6 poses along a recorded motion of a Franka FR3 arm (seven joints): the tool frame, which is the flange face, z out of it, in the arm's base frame.
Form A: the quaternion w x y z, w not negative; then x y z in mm.
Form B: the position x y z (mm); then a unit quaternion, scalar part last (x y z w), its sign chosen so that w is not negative. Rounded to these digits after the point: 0 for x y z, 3 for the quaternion.
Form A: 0.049, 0.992, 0.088, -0.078, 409, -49, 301
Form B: 409, -49, 301, 0.992, 0.088, -0.078, 0.049
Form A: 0.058, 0.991, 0.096, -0.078, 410, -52, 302
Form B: 410, -52, 302, 0.991, 0.096, -0.078, 0.058
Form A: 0.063, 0.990, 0.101, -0.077, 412, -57, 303
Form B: 412, -57, 303, 0.990, 0.101, -0.077, 0.063
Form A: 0.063, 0.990, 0.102, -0.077, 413, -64, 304
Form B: 413, -64, 304, 0.990, 0.102, -0.077, 0.063
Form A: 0.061, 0.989, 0.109, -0.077, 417, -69, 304
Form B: 417, -69, 304, 0.989, 0.109, -0.077, 0.061
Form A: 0.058, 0.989, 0.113, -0.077, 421, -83, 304
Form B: 421, -83, 304, 0.989, 0.113, -0.077, 0.058
